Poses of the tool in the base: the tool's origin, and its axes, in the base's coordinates. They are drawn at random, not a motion.
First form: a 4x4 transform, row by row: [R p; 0 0 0 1], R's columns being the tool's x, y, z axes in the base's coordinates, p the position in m. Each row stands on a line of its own.
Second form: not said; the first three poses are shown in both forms.
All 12 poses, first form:
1:
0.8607 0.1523 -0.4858 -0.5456
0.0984 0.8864 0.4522 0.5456
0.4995 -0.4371 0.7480 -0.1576
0 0 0 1
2:
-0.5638 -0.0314 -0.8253 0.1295
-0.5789 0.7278 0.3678 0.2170
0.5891 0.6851 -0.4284 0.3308
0 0 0 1
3:
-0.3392 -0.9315 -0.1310 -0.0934
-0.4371 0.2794 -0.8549 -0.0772
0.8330 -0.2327 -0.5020 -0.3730
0 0 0 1
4:
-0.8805 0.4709 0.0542 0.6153
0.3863 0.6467 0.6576 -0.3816
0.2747 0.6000 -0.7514 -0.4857
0 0 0 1
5:
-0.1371 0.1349 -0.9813 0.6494
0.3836 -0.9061 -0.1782 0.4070
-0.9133 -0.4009 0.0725 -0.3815
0 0 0 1
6:
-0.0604 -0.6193 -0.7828 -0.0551
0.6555 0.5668 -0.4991 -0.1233
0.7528 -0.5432 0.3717 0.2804
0 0 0 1
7:
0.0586 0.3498 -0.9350 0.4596
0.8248 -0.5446 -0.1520 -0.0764
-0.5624 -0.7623 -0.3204 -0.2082
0 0 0 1
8:
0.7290 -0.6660 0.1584 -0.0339
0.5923 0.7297 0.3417 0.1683
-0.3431 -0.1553 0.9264 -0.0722
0 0 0 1
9:
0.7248 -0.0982 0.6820 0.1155
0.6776 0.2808 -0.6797 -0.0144
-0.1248 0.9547 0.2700 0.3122
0 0 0 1
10:
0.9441 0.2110 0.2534 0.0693
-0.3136 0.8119 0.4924 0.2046
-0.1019 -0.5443 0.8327 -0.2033
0 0 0 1
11:
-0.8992 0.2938 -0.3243 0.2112
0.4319 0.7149 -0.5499 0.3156
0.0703 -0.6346 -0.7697 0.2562
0 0 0 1
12:
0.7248 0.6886 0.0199 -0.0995
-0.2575 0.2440 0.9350 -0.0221
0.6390 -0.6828 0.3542 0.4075
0 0 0 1
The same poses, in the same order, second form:
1: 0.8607 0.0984 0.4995 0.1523 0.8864 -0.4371 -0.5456 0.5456 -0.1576
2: -0.5638 -0.5789 0.5891 -0.0314 0.7278 0.6851 0.1295 0.2170 0.3308
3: -0.3392 -0.4371 0.8330 -0.9315 0.2794 -0.2327 -0.0934 -0.0772 -0.3730
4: -0.8805 0.3863 0.2747 0.4709 0.6467 0.6000 0.6153 -0.3816 -0.4857
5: -0.1371 0.3836 -0.9133 0.1349 -0.9061 -0.4009 0.6494 0.4070 -0.3815
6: -0.0604 0.6555 0.7528 -0.6193 0.5668 -0.5432 -0.0551 -0.1233 0.2804
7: 0.0586 0.8248 -0.5624 0.3498 -0.5446 -0.7623 0.4596 -0.0764 -0.2082
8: 0.7290 0.5923 -0.3431 -0.6660 0.7297 -0.1553 -0.0339 0.1683 -0.0722
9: 0.7248 0.6776 -0.1248 -0.0982 0.2808 0.9547 0.1155 -0.0144 0.3122
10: 0.9441 -0.3136 -0.1019 0.2110 0.8119 -0.5443 0.0693 0.2046 -0.2033
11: -0.8992 0.4319 0.0703 0.2938 0.7149 -0.6346 0.2112 0.3156 0.2562
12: 0.7248 -0.2575 0.6390 0.6886 0.2440 -0.6828 -0.0995 -0.0221 0.4075
